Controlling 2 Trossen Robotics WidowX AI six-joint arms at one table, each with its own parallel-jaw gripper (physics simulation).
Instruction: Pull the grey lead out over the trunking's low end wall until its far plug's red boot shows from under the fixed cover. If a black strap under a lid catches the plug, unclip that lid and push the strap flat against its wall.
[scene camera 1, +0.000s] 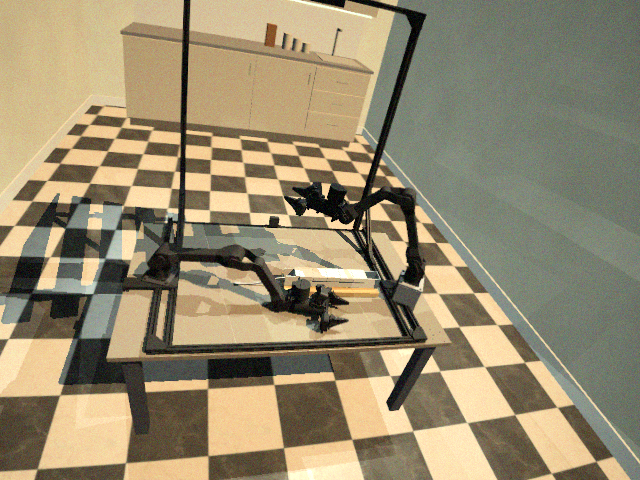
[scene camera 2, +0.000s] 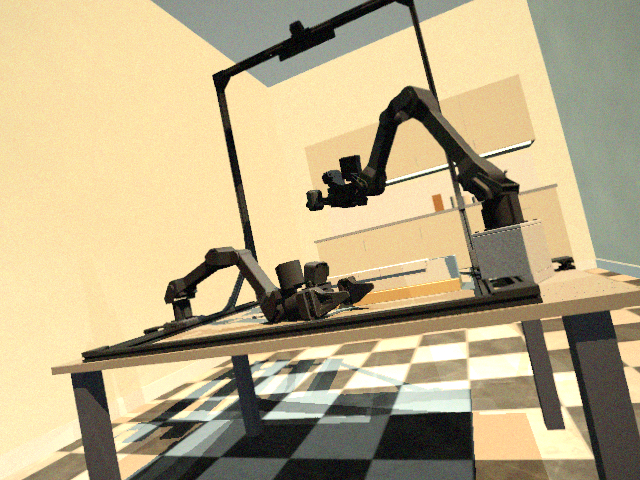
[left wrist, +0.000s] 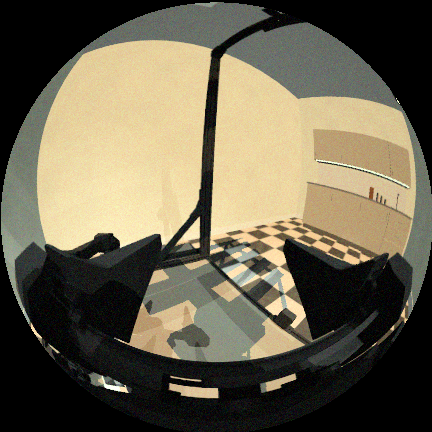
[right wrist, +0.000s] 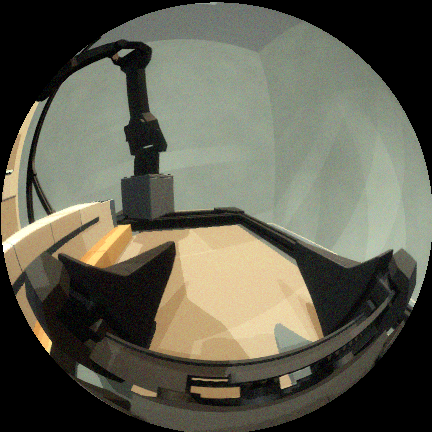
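Seen in the pictures: left gripper, fingertip midpoint: (scene camera 1: 288, 192) (left wrist: 224, 243); right gripper, fingertip midpoint: (scene camera 1: 348, 311) (scene camera 2: 361, 289) (right wrist: 237, 248); left arm's base at its link origin: (scene camera 1: 411, 280) (scene camera 2: 505, 226) (right wrist: 146, 175); right arm's base at its link origin: (scene camera 1: 160, 274) (scene camera 2: 184, 319).
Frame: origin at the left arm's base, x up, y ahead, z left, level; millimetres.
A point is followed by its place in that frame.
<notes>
The white trunking (scene camera 1: 330, 274) (scene camera 2: 392, 271) @[z 88, x -49, y 247 mm] (right wrist: 60, 231) @[z 96, x -50, y 263 mm] lies along the table, its lids in a row. An orange-yellow strip (scene camera 1: 356, 292) @[z 87, x -92, y 197 mm] (scene camera 2: 413, 292) @[z 90, x -103, y 196 mm] (right wrist: 108, 245) @[z 86, x -90, y 195 mm] runs along its near side. The grey lead (scene camera 1: 253, 283) @[z 243, x -105, y 589 mm] comes out of its left end onto the table; part is hidden by the right arm. My right gripper (scene camera 1: 347, 311) @[z 243, x -64, y 198 mm] (scene camera 2: 361, 291) @[z 243, x -64, y 198 mm] (right wrist: 237, 248) @[z 243, x -64, y 198 mm] is open and empty, low over the table on the near side of the trunking. My left gripper (scene camera 1: 290, 200) @[z 0, x 201, y 588 mm] (left wrist: 224, 243) @[z 0, x 201, y 588 mm] is open and empty, high above the table's far part. The plug, red boot and black strap cannot be made out.
A black frame (scene camera 1: 289, 341) @[z 456, x -93, y 351 mm] runs around the table (scene camera 1: 124, 346) @[z 712, x -114, y 810 mm], with tall posts at the back. The left arm's grey base block (scene camera 1: 407, 295) @[z 50, x -44, y -2 mm] (scene camera 2: 504, 253) @[z 50, x -49, y -8 mm] (right wrist: 148, 196) @[z 46, x -47, y 49 mm] stands near the trunking's right end. A small black block (scene camera 1: 273, 221) @[z -178, x -76, y 691 mm] (left wrist: 285, 318) @[z -184, x -69, y 682 mm] sits on the far frame bar.
</notes>
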